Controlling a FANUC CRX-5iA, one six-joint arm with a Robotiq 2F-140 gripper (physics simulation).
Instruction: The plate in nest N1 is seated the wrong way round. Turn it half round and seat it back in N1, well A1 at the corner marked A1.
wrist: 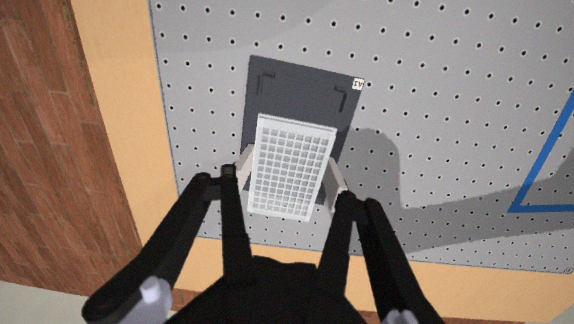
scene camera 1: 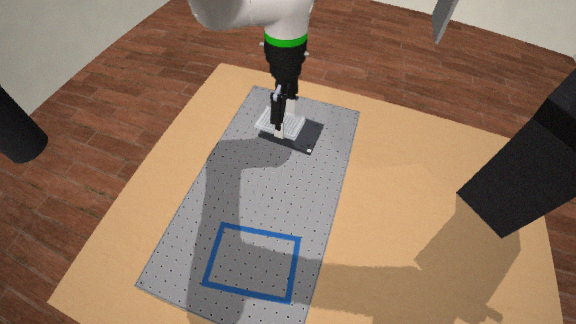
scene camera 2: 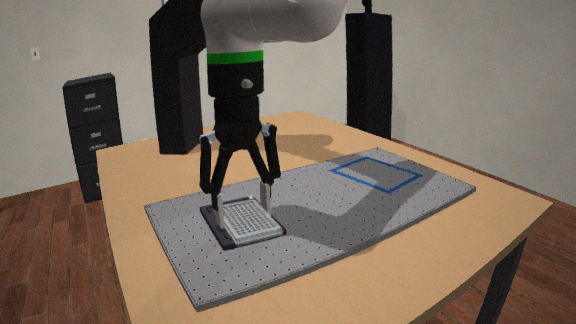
I see my gripper, a white well plate and a dark nest.
My gripper is seen too in the wrist view and in scene camera 1.
